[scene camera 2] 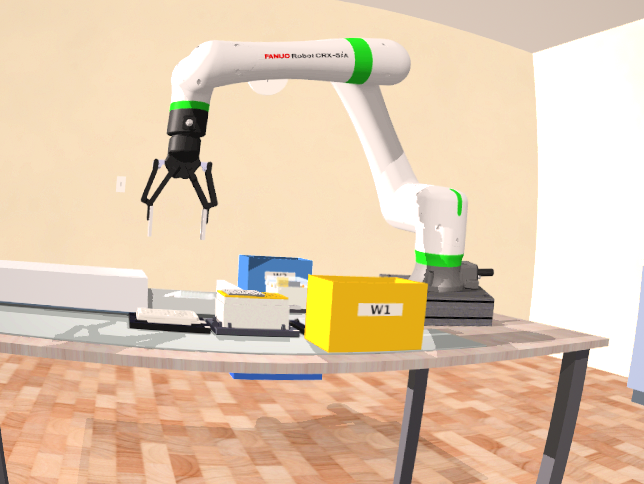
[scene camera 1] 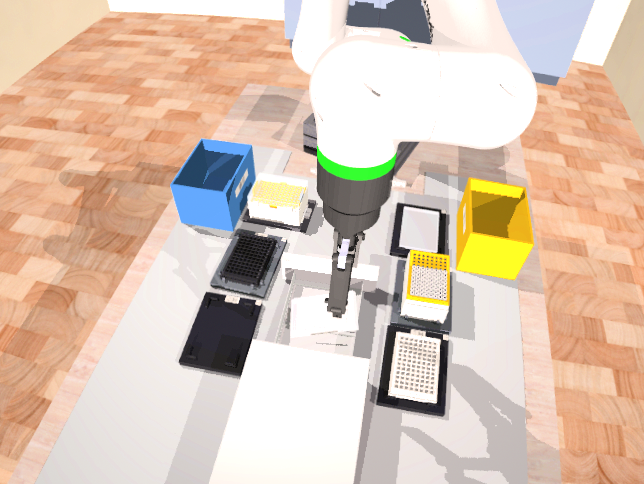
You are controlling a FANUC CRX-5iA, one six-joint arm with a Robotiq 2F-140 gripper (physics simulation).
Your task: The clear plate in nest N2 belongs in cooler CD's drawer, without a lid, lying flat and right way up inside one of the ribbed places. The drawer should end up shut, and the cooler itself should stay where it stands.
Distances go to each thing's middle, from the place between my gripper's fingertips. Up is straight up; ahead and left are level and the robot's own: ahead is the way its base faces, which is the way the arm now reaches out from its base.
Now: hand 13 cm above the drawer (scene camera 1: 311, 274), 5 cm to the left of it and 4 cm past it. Also, from my hand: white well plate (scene camera 1: 415, 367) (15 cm to the left, 15 cm below, 2 cm ahead); yellow-topped tip box (scene camera 1: 425, 296) (15 cm to the left, 15 cm behind, 12 cm below); clear plate (scene camera 1: 309, 316) (13 cm below, 4 cm to the right, 4 cm behind).
